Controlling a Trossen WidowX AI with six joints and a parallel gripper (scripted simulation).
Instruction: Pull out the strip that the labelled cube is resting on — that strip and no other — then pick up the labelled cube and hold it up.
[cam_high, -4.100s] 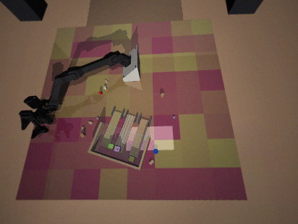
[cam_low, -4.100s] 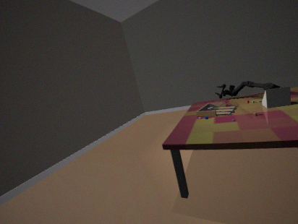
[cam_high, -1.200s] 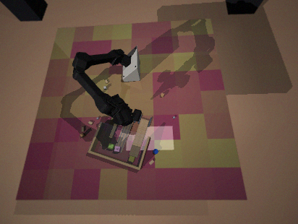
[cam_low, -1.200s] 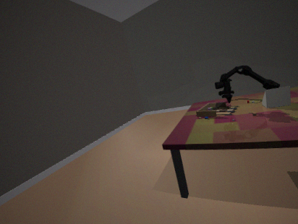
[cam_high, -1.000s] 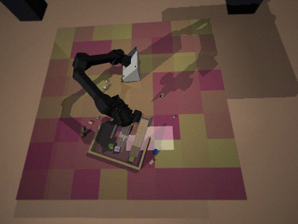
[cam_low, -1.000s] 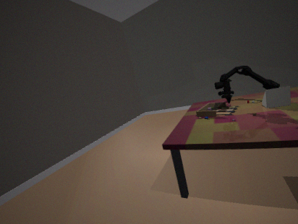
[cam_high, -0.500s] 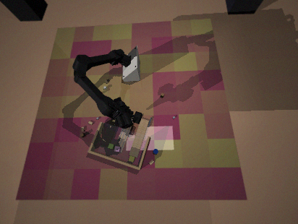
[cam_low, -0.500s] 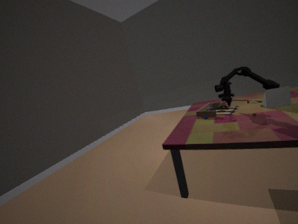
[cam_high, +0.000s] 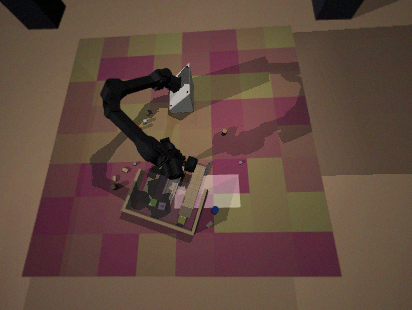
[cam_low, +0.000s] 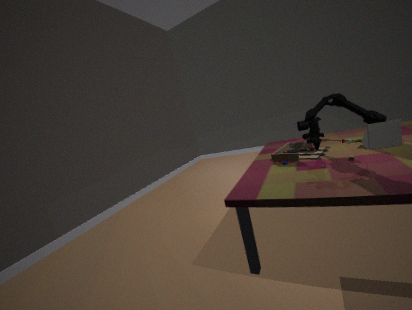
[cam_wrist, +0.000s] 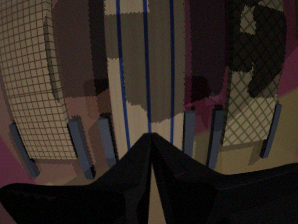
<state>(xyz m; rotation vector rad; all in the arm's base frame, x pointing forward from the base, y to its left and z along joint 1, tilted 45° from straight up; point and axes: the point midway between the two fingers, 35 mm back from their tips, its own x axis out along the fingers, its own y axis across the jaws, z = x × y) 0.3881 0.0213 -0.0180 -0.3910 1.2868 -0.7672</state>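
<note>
The strip lies 9 cm ahead of my gripper tip, 3 cm to the right of it and 2 cm below it.
</note>
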